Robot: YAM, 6 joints.
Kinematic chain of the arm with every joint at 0, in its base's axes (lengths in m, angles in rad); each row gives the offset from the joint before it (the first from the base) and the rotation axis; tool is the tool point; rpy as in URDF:
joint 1: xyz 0 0 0.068 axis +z
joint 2: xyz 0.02 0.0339 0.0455 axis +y
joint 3: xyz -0.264 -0.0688 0 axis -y
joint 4: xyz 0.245 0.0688 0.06 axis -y
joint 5: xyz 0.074 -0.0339 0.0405 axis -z
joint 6: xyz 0.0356 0 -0.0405 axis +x
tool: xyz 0 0 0 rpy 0 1.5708 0
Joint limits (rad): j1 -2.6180..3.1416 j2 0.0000..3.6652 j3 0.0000..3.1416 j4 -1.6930..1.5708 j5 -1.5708..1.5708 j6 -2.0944..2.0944
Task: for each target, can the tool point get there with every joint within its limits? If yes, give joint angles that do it. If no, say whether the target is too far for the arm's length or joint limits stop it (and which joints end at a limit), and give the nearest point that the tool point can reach.
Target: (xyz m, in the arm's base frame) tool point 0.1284 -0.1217 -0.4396
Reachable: no: joint limits stop it (at a limit: joint 2) | nearest point 0.1364 -0.1292 -0.3752 | short by 0.065 m
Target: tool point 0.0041 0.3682 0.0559
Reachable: yes | joints 1.6465 2.1639 0.9293 0.4238 1.1157 -1.1208
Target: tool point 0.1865 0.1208 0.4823
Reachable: yes | joints 0.5537 1.3570 1.9211 -1.2701 -0.1323 -0.7972
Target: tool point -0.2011 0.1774 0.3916
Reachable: yes | joints 2.5453 1.2309 1.0179 0.4790 1.2598 -0.7598
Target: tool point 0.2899 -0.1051 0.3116
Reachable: yes | joints -0.4344 1.5103 1.3396 -0.8441 -0.8470 -1.3687
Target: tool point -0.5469 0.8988 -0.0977
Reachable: no: too far | nearest point -0.3291 0.5409 -0.0120 | short by 0.428 m
